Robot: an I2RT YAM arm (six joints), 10 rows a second.
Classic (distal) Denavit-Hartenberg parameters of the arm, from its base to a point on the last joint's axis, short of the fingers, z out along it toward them. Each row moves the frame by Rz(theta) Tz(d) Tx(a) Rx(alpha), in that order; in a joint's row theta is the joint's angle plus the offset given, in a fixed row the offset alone. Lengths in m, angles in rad.
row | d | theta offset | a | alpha
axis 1 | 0.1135 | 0 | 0.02 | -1.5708
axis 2 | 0 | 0 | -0.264 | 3.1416
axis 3 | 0 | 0.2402 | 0.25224 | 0
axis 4 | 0 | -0.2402 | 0.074 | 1.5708
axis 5 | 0 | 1.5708 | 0 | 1.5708
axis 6 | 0.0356 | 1.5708 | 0 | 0
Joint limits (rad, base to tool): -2.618..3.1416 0..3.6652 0..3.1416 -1.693..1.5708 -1.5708..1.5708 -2.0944..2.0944
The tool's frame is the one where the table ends.
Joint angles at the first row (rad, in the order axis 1, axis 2, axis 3, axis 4, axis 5, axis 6):
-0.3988, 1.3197, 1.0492, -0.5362, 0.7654, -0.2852
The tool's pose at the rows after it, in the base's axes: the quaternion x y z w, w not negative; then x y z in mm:
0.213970 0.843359 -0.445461 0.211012 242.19 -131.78 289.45
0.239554 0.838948 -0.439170 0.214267 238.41 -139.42 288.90
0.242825 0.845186 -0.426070 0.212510 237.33 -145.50 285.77
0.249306 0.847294 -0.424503 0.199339 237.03 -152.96 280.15
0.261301 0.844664 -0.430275 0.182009 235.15 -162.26 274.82
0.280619 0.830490 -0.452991 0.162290 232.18 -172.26 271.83
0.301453 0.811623 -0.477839 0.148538 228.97 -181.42 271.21
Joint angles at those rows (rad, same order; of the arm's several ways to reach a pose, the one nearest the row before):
-0.4068, 1.3197, 1.0492, -0.5442, 0.7860, -0.2363
-0.4393, 1.3209, 1.0492, -0.5438, 0.7704, -0.2020
-0.4644, 1.3304, 1.0492, -0.5438, 0.7315, -0.2024
-0.4893, 1.3517, 1.0492, -0.5434, 0.7254, -0.2028
-0.5201, 1.3735, 1.0492, -0.5407, 0.7372, -0.2027
-0.5507, 1.3922, 1.0493, -0.5255, 0.7906, -0.2024
-0.5785, 1.4048, 1.0492, -0.4999, 0.8482, -0.2016

